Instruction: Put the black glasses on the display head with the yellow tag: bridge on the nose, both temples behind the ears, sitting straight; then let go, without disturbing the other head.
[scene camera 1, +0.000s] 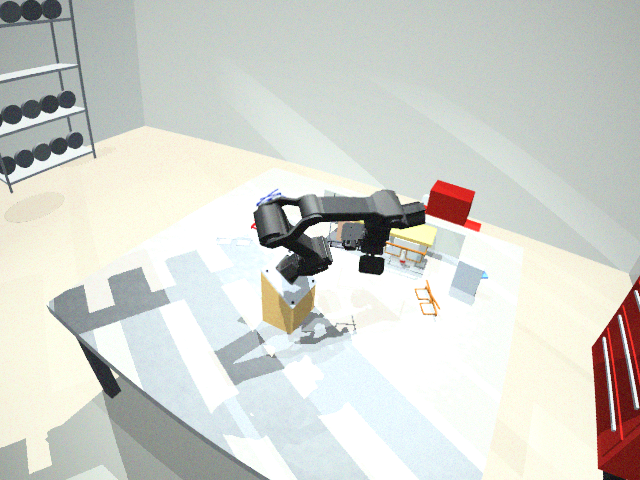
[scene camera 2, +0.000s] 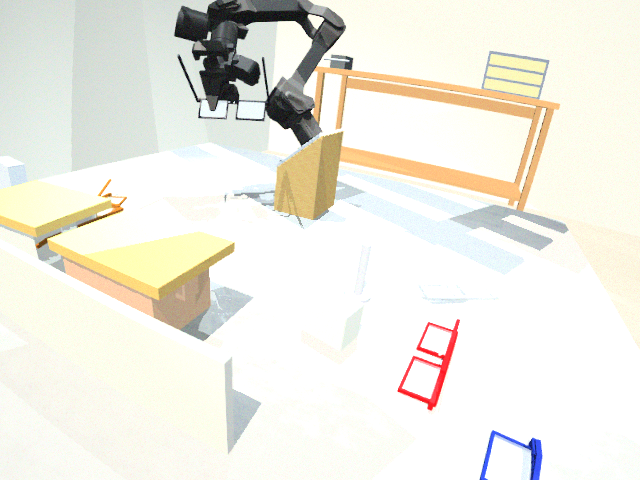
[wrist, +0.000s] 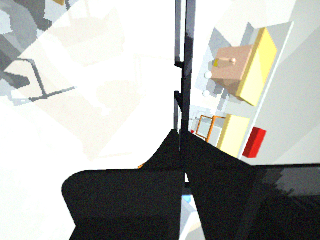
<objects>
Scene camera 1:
my gripper
grey box
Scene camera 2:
my gripper
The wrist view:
my gripper
tan display head
low white wall
</objects>
